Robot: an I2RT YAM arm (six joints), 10 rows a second.
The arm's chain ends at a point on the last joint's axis. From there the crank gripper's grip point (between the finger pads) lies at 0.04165 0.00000 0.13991 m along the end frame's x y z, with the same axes.
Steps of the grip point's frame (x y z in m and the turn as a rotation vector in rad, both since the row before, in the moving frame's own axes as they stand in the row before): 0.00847, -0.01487, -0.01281, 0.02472, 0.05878, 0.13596; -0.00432, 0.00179, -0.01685, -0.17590, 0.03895, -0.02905; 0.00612, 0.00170, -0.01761, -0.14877, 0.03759, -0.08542; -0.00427, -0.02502, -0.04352, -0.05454, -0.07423, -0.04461; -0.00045, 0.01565, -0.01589, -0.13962, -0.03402, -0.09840; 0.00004, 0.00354, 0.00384, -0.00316, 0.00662, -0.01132; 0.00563, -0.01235, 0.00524, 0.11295, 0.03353, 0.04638; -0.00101, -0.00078, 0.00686, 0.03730, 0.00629, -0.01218; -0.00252, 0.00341, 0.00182, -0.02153, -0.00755, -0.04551; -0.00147, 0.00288, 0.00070, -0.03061, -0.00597, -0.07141; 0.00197, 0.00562, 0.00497, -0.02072, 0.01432, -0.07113
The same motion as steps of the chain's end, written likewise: 0.00050, -0.01765, -0.01016, 0.02472, 0.05878, 0.13596; -0.01005, -0.02126, -0.01308, -0.17590, 0.03895, -0.02905; 0.00018, -0.01513, -0.01467, -0.14877, 0.03759, -0.08542; 0.00608, -0.03110, -0.04606, -0.05454, -0.07423, -0.04461; 0.00355, -0.00004, -0.01614, -0.13962, -0.03402, -0.09840; -0.00089, 0.00358, 0.00412, -0.00316, 0.00662, -0.01132; 0.00065, 0.00130, 0.00749, 0.11295, 0.03353, 0.04638; -0.00185, 0.00494, 0.00723, 0.03730, 0.00629, -0.01218; -0.00149, 0.00227, 0.00152, -0.02153, -0.00755, -0.04551; -0.00068, 0.00154, 0.00047, -0.03061, -0.00597, -0.07141; -0.00003, 0.00576, 0.00558, -0.02072, 0.01432, -0.07113
